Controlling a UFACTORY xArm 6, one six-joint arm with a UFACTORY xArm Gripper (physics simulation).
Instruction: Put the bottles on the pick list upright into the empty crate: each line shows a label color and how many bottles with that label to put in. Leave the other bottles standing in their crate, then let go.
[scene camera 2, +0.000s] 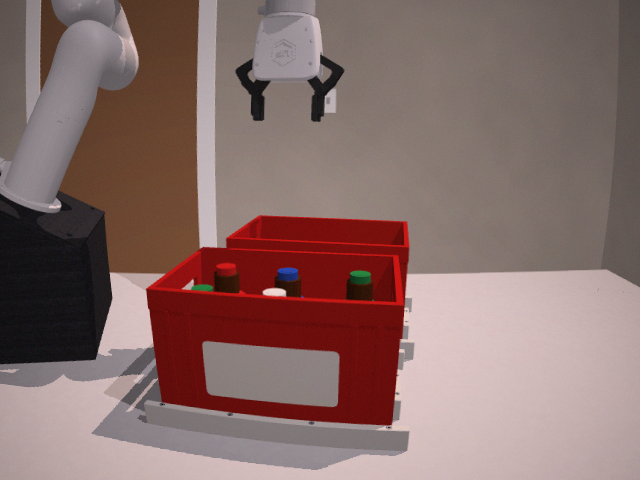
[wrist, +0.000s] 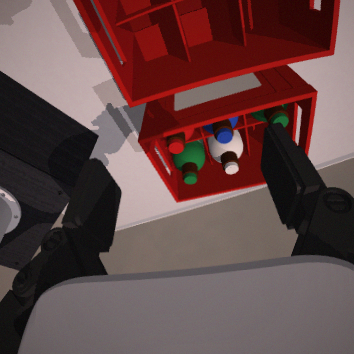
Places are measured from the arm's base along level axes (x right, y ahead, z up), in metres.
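Pixels of known places: gripper, fingertip midpoint: (scene camera 2: 286, 121) (wrist: 182, 160); arm's base, origin of the base link: (scene camera 2: 27, 197).
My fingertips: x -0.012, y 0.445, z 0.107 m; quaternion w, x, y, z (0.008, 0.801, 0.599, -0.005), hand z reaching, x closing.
Observation:
For each thing: its top centre in the pictures, then the offset to it from my fingertips. Level surfaces: height alone.
- bottle crate, middle of its top: (scene camera 2: 284, 271) (wrist: 231, 159) dx +0.192, dy +0.000, dz -0.176 m
- red-capped bottle, middle of its top: (scene camera 2: 226, 265) (wrist: 175, 147) dx +0.130, dy -0.078, dz -0.188 m
- blue-capped bottle, middle of its top: (scene camera 2: 287, 270) (wrist: 224, 137) dx +0.150, dy +0.004, dz -0.188 m
- white-capped bottle, middle of its top: (scene camera 2: 274, 291) (wrist: 231, 169) dx +0.231, dy -0.010, dz -0.188 m
- empty crate, middle of its top: (scene camera 2: 324, 228) dx -0.039, dy +0.061, dz -0.176 m
- pale rail, middle of its top: (scene camera 2: 270, 419) dx +0.290, dy -0.017, dz -0.321 m
- pale table, its level: dz -0.351 m
My gripper (scene camera 2: 286, 119) (wrist: 182, 160) is open and empty, high above the crates. The bottle crate (scene camera 2: 372, 361) (wrist: 292, 87) is red and holds several upright bottles: a red-capped bottle (scene camera 2: 225, 281) (wrist: 176, 145), a blue-capped bottle (scene camera 2: 287, 283) (wrist: 224, 134), a white-capped bottle (scene camera 2: 274, 292) (wrist: 226, 148), a green-capped bottle (scene camera 2: 202, 288) (wrist: 190, 159) beside the red one, and another green-capped bottle (scene camera 2: 360, 286) (wrist: 278, 118) at the far side. The empty crate (scene camera 2: 330, 229) (wrist: 280, 45) is red with dividers; no bottle shows in its visible compartments. The pick list does not show.
The black robot base (scene camera 2: 51, 289) (wrist: 40, 125) stands left of the crates. A pale rail (scene camera 2: 279, 431) runs along the bottle crate's foot. The crates stand close together on the pale table (scene camera 2: 516, 372). A wall socket (scene camera 2: 331, 101) is behind the gripper.

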